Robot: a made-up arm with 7 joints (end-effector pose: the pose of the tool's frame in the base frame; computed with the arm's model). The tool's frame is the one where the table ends. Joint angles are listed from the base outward.
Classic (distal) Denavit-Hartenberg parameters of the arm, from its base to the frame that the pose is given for. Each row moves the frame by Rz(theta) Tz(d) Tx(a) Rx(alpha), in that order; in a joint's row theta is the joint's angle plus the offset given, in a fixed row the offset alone. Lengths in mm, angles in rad.
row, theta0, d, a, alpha
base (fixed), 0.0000, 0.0, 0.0, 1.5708
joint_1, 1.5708, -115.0, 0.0, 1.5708
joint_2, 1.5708, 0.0, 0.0, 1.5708
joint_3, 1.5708, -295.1, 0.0, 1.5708
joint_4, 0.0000, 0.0, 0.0, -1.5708
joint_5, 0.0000, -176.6, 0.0, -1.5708
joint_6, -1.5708, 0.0, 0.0, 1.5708
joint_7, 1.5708, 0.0, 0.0, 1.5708
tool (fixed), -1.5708, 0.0, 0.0, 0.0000
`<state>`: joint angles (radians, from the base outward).
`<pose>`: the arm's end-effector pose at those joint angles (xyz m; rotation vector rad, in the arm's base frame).
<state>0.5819 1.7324 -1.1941 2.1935 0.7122 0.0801 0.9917</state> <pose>0.0995 0.3261 -0.0552 -0.7539 -0.3787 -1.4358</pose>
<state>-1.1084 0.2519 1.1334 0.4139 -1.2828 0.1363 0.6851</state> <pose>-0.3681 0.2912 -0.2171 -0.0954 1.1499 -0.0807</pose>
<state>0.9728 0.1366 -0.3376 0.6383 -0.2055 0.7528 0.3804</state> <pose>0.4176 0.1400 -0.1643 0.1374 -0.7407 -0.4527</pose>
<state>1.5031 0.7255 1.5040 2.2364 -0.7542 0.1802 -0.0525</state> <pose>0.0478 0.3421 0.0061 -1.6440 1.0263 -1.9393</pose>
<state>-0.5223 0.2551 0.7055 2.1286 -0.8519 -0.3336 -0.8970</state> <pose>0.0138 0.2599 -0.2047 2.0065 -1.9381 -0.2742</pose>
